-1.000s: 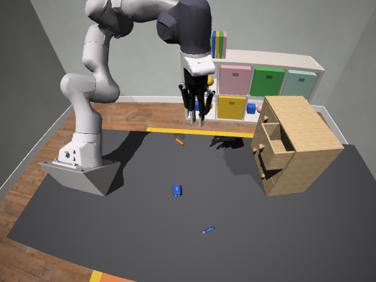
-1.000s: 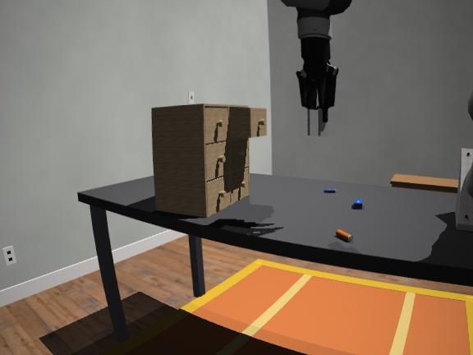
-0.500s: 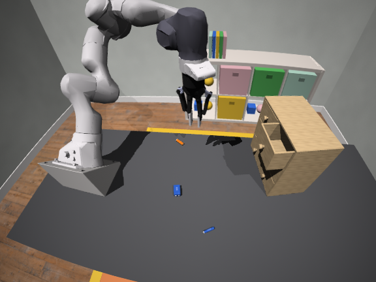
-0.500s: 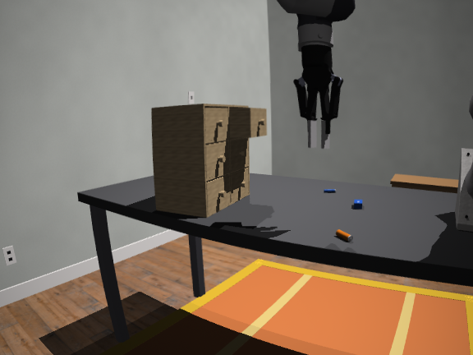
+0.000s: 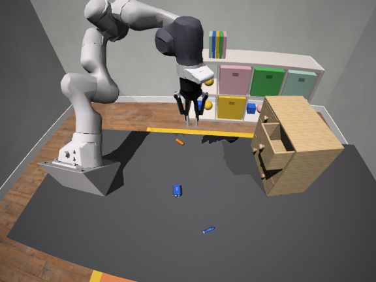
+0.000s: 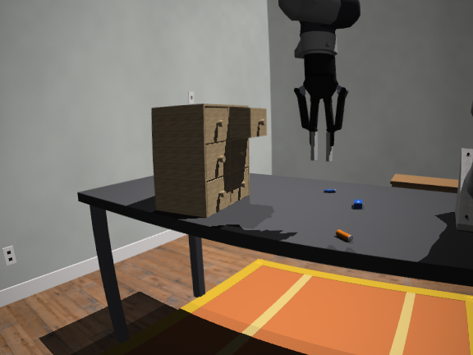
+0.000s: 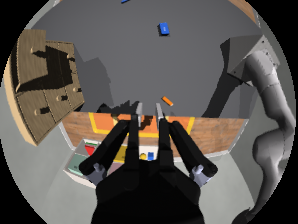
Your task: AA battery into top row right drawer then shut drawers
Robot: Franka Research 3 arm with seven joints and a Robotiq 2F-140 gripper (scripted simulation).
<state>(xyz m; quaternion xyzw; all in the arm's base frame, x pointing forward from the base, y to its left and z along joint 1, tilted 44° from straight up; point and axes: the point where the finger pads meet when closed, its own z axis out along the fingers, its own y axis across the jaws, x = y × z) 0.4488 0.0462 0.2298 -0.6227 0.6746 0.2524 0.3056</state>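
The orange AA battery is 190 mm below my hand, 80 mm behind it and 50 mm to the left of it. Round my hand: blue block-shaped battery 250 mm to the right, 190 mm below, 60 mm behind; thin blue cylinder 400 mm to the right, 190 mm below, 80 mm ahead.
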